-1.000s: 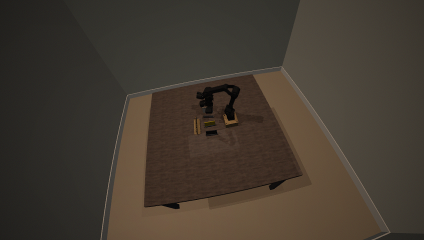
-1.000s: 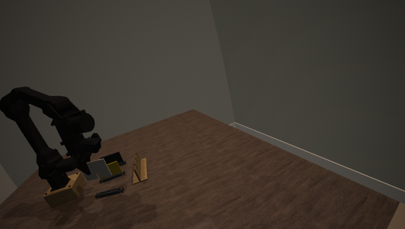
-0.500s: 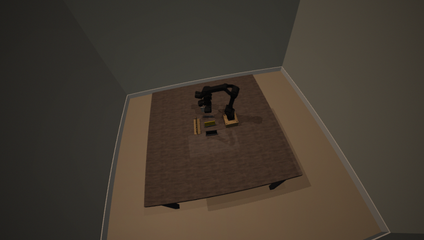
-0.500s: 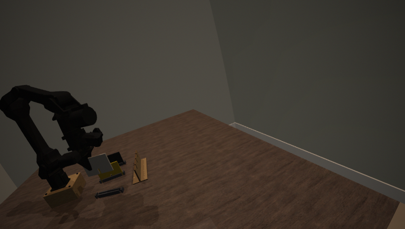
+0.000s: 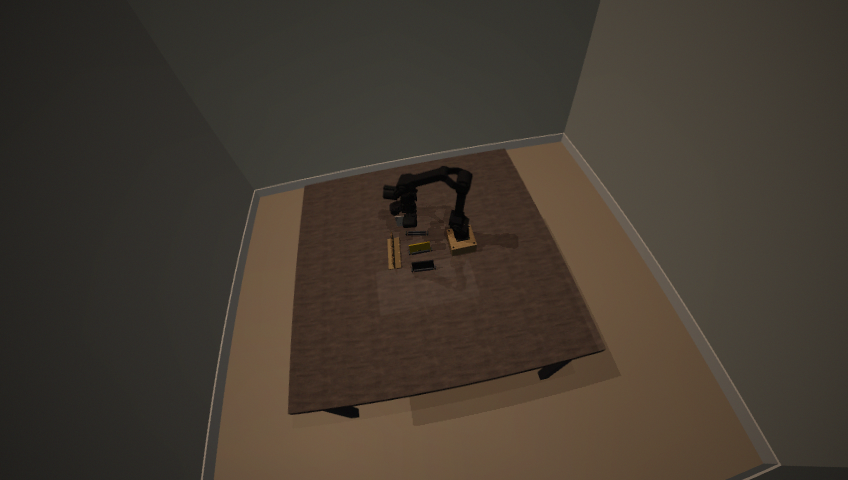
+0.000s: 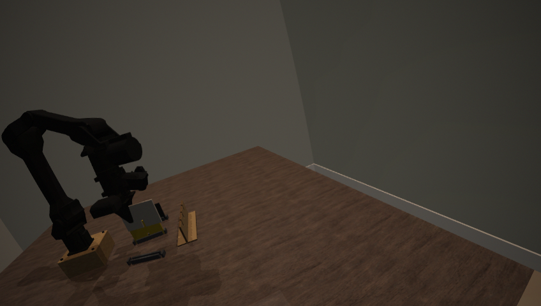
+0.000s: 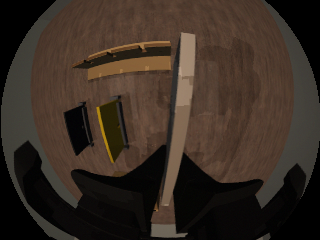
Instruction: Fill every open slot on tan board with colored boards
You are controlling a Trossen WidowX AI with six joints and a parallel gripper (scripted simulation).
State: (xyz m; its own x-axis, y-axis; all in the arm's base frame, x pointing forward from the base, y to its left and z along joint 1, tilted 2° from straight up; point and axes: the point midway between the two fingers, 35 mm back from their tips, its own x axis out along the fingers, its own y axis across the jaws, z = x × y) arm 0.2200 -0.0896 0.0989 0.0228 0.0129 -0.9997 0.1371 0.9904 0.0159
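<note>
The tan board lies 12 cm ahead of my gripper tip, 8 cm to the left of it and 9 cm below it. The rest, counted from my gripper tip: yellow board (1 cm behind, 10 cm to the left, 9 cm below); dark board (1 cm behind, 20 cm to the left, 9 cm below).
</note>
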